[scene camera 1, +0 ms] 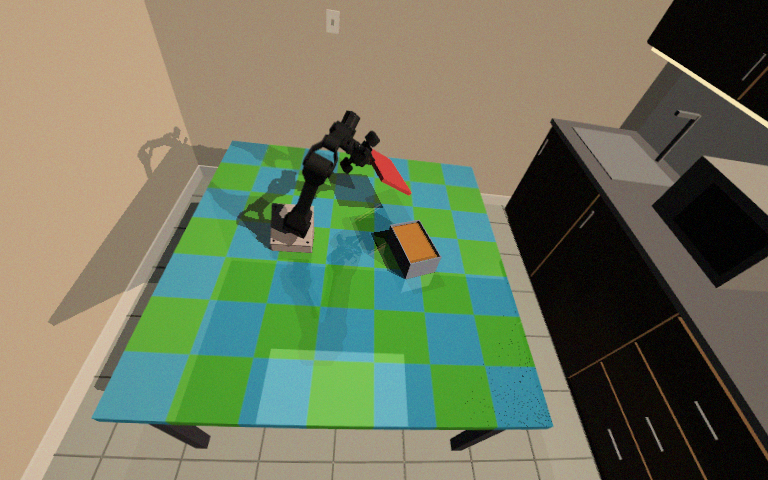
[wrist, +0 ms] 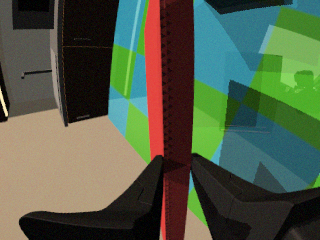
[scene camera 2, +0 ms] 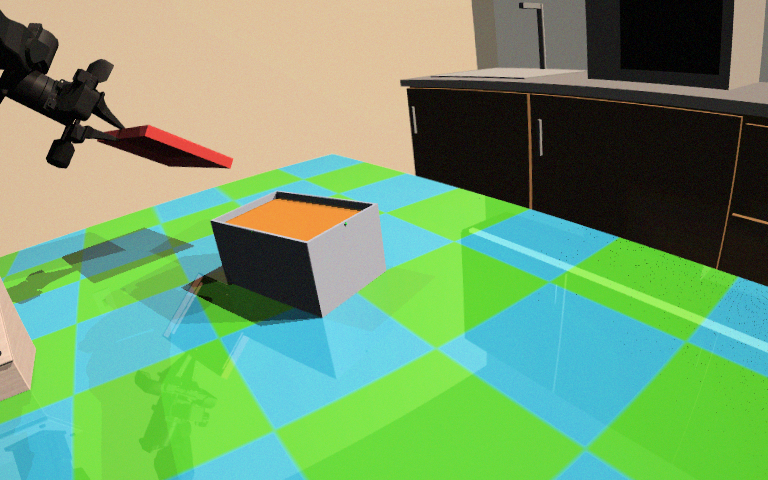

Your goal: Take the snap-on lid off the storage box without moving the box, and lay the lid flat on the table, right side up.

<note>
My gripper [scene camera 2: 121,135] holds a red lid [scene camera 1: 383,166]. Further things: a grey storage box [scene camera 2: 311,252].
My gripper shows as well in scene camera 1 [scene camera 1: 372,162] and in the wrist view [wrist: 176,159]. The wrist view does not show the grey storage box: it is out of frame.
</note>
